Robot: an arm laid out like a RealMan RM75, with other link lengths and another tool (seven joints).
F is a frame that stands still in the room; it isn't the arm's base.
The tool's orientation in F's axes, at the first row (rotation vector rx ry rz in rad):
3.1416, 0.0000, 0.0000
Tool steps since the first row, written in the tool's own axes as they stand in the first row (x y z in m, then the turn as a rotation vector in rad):
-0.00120, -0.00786, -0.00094, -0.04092, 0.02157, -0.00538
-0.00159, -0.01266, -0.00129, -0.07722, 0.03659, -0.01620
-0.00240, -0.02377, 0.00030, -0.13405, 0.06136, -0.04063
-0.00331, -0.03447, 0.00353, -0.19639, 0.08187, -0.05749
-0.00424, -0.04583, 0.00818, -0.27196, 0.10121, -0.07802
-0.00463, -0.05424, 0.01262, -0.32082, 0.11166, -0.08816
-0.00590, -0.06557, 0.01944, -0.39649, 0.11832, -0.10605
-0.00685, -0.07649, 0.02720, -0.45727, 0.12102, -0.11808
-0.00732, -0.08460, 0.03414, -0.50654, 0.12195, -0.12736
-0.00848, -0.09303, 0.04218, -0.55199, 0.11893, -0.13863
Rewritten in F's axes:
-0.00120, 0.00786, 0.00094, -0.04092, -0.02157, 0.00538
-0.00159, 0.01266, 0.00129, -0.07722, -0.03659, 0.01620
-0.00240, 0.02377, -0.00030, -0.13405, -0.06136, 0.04063
-0.00331, 0.03447, -0.00353, -0.19639, -0.08187, 0.05749
-0.00424, 0.04583, -0.00818, -0.27196, -0.10121, 0.07802
-0.00463, 0.05424, -0.01262, -0.32082, -0.11166, 0.08816
-0.00590, 0.06557, -0.01944, -0.39649, -0.11832, 0.10605
-0.00685, 0.07649, -0.02720, -0.45727, -0.12102, 0.11808
-0.00732, 0.08460, -0.03414, -0.50654, -0.12195, 0.12736
-0.00848, 0.09303, -0.04218, -0.55199, -0.11893, 0.13863

